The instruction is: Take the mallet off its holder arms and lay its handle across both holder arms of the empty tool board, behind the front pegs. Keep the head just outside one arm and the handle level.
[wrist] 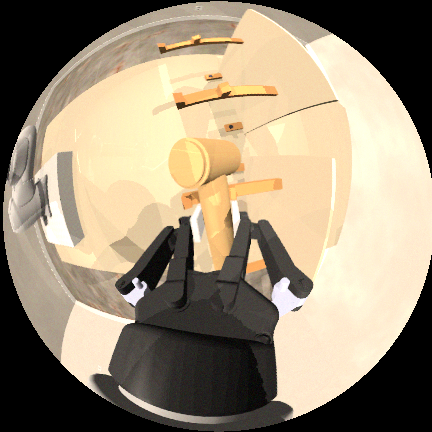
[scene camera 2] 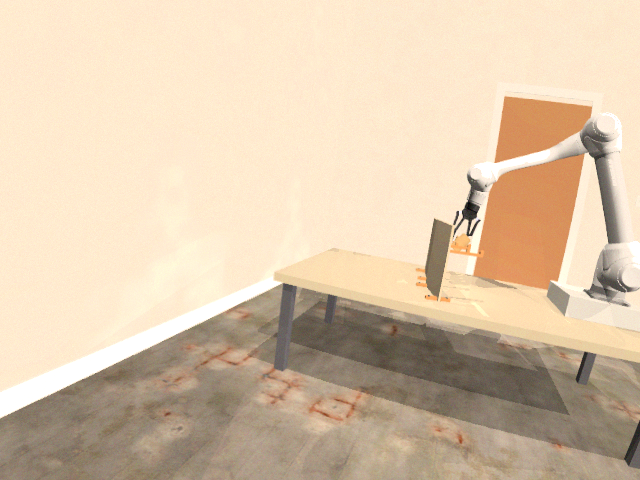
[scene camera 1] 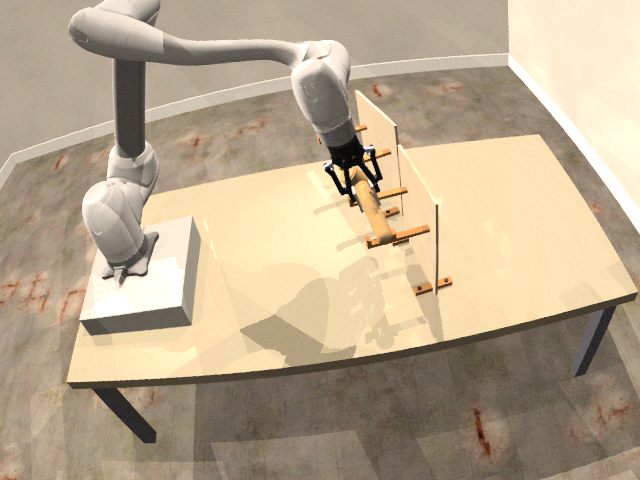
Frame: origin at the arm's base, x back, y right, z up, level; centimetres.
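Seen in the pictures: gripper, between the fingertips: (wrist: 218, 208); arm's base, origin of its link: (wrist: 42, 195) (scene camera 2: 605, 299) (scene camera 1: 130, 256).
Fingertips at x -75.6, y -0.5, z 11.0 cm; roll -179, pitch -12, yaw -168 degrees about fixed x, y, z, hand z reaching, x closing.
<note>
Pixels of each thing's middle, then the offset from my fingertips to it. Level surfaces: height alone.
- tan mallet, middle of its body: (wrist: 220, 235) (scene camera 1: 370, 206) (scene camera 2: 457, 240) dx -0.3, dy +3.4, dz +2.6 cm
- upright tool board, middle of its body: (wrist: 248, 222) (scene camera 1: 399, 225) (scene camera 2: 441, 249) dx -7.3, dy +3.9, dz -4.2 cm
- empty tool board, middle of its body: (wrist: 225, 72) (scene camera 1: 364, 156) (scene camera 2: 450, 259) dx +1.3, dy -27.5, dz -3.4 cm
- wooden table, height of its surface: dz -20.1 cm
The tan mallet (scene camera 1: 379, 222) (scene camera 2: 462, 240) (wrist: 189, 162) has its handle over both orange holder arms (scene camera 1: 419, 231) (wrist: 265, 186) of one upright tool board (scene camera 1: 421, 201) (wrist: 300, 200). Its head sits just outside one arm. My gripper (scene camera 1: 366, 196) (scene camera 2: 462, 236) (wrist: 218, 208) is shut on the handle, with a pad on each side near the head. From these views I cannot tell whether the handle still touches the arms. The empty tool board (scene camera 1: 376, 119) (wrist: 285, 70) stands beside it; its holder arms (scene camera 1: 379, 155) (wrist: 255, 91) have upright front pegs and bear nothing.
Both boards stand on the wooden table (scene camera 1: 516, 206) (scene camera 2: 356, 273). Small orange feet (scene camera 1: 447, 282) (scene camera 2: 431, 297) stick out at their bases. The white robot base block (scene camera 1: 155, 315) (scene camera 2: 589, 312) sits at the table's other end. A door (scene camera 2: 537, 196) shows in the wall.
</note>
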